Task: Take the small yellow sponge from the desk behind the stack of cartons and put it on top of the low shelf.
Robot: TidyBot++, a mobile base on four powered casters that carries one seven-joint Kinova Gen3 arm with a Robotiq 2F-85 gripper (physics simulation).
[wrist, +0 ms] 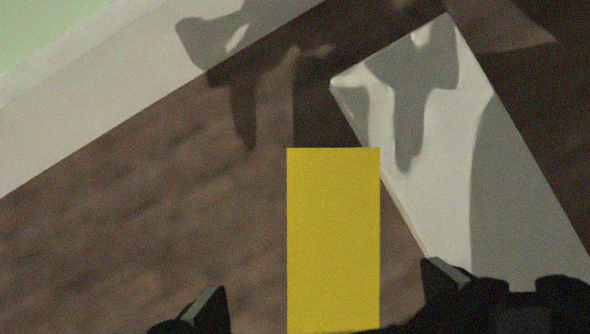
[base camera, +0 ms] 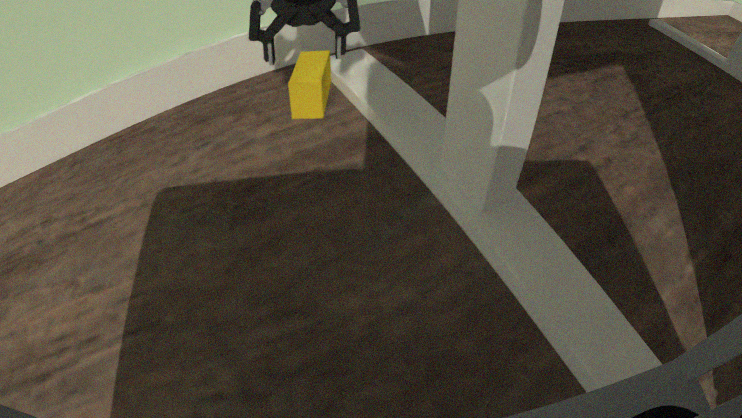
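Observation:
The yellow sponge appears as a long block on the brown wood-patterned floor, beside the end of a pale foot bar. My gripper is open and empty. In the wrist view its two fingertips stand to the left and right of the sponge's near part, with a gap on each side. In the base view the fingertips are near the sponge's far end. How high they are above it is hard to tell. The desk top, the cartons and the low shelf cannot be made out in either view.
The pale foot bar runs diagonally to the right of the sponge and carries an upright post. A pale baseboard and green wall lie behind on the left. Broad shadows cross the floor.

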